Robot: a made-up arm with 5 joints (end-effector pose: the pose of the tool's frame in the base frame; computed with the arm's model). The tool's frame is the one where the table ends. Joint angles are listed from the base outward.
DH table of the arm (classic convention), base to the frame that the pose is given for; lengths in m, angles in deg. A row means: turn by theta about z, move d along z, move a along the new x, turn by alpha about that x. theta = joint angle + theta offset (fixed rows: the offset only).
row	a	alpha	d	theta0
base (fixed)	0.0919	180	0	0
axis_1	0.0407	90	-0.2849	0
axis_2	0.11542	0	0	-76.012
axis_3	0.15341	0	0	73.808
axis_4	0	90	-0.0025	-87.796
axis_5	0	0	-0.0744	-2.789
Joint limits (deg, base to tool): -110..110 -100..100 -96.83..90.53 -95..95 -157.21..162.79
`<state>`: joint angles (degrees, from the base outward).
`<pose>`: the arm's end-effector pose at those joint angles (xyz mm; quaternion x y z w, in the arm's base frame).
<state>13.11 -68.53 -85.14 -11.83 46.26</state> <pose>-167.1 57.8 433.2 0.3747 0.6962 0.1603 0.5909</pose>
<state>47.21 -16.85 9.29 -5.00 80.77</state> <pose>265.8 -191.6 442.4 -0.6927 -0.3591 0.1660 0.6031</pose>
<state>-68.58 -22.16 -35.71 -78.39 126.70</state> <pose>111.4 42.9 583.5 -0.4270 -0.8145 -0.3905 0.0427</pose>
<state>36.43 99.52 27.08 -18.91 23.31</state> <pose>120.4 -24.1 41.4 0.0733 0.1352 -0.1367 0.9786</pose>
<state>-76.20 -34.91 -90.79 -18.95 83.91</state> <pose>57.2 -151.6 556.8 0.0381 0.8876 0.4501 0.0903</pose>
